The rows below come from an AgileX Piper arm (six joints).
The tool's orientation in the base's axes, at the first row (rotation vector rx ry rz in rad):
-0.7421, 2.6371, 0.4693
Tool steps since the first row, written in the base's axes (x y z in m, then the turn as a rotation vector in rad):
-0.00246, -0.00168, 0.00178, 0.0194, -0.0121, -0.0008
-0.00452, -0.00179, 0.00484, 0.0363, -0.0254, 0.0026
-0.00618, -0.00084, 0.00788, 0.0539, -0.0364, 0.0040
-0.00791, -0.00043, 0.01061, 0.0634, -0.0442, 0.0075
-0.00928, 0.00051, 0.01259, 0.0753, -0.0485, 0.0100
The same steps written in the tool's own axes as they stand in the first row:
0.00193, 0.00038, -0.00286, -0.0099, -0.0206, 0.0006
0.00232, 0.00208, -0.00611, -0.0191, -0.0399, -0.0035
0.00195, 0.00442, -0.00881, -0.0290, -0.0582, -0.0048
0.00200, 0.00629, -0.01148, -0.0347, -0.0689, -0.0087
0.00185, 0.00823, -0.01318, -0.0434, -0.0784, -0.0097

